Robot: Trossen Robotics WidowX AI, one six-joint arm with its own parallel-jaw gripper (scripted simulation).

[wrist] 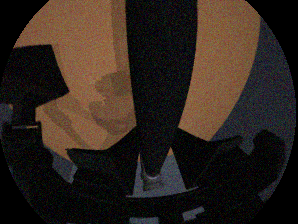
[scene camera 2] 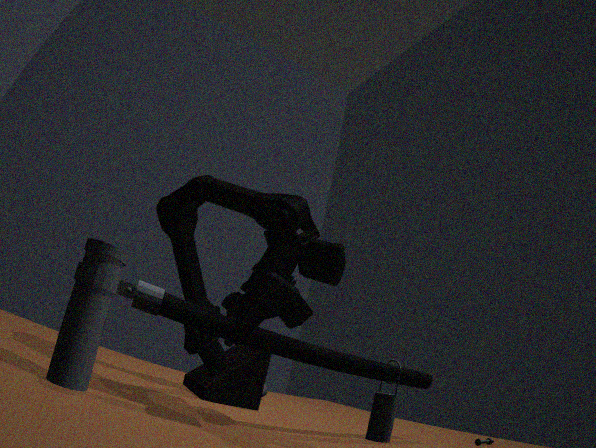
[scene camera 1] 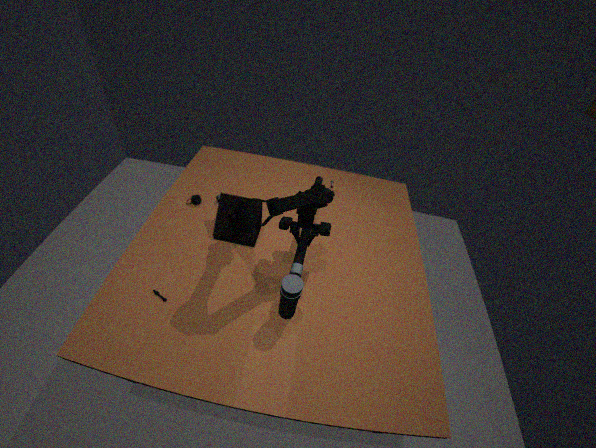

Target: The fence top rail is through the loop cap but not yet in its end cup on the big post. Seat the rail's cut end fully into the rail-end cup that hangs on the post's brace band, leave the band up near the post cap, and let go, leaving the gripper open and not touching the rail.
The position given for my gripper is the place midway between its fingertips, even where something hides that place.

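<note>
Big post point(scene camera 2: 75, 351), point(scene camera 1: 292, 285). Dark top rail point(scene camera 2: 261, 339). My gripper point(scene camera 2: 231, 344), point(scene camera 1: 303, 245), point(wrist: 153, 126).
</note>
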